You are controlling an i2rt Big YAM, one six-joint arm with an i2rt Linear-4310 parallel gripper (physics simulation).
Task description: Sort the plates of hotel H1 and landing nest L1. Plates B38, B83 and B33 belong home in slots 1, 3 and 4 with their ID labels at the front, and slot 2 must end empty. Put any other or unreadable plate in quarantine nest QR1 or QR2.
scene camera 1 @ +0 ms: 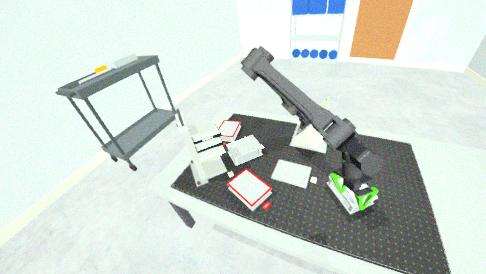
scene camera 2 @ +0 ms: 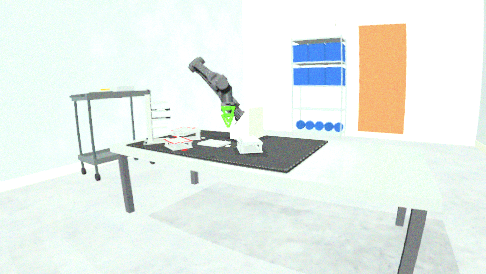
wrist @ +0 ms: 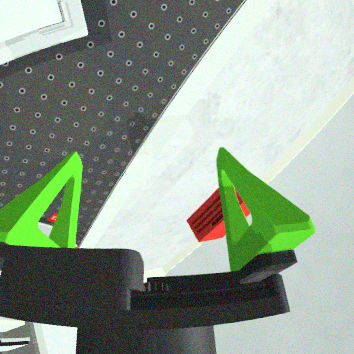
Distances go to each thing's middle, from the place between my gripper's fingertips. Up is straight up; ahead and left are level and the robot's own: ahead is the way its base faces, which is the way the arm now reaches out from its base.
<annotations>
Right now my hand is 19 cm past the flat nest (scene camera 1: pixel 295 174), 20 cm to the left of it and 14 cm above it.
</annotations>
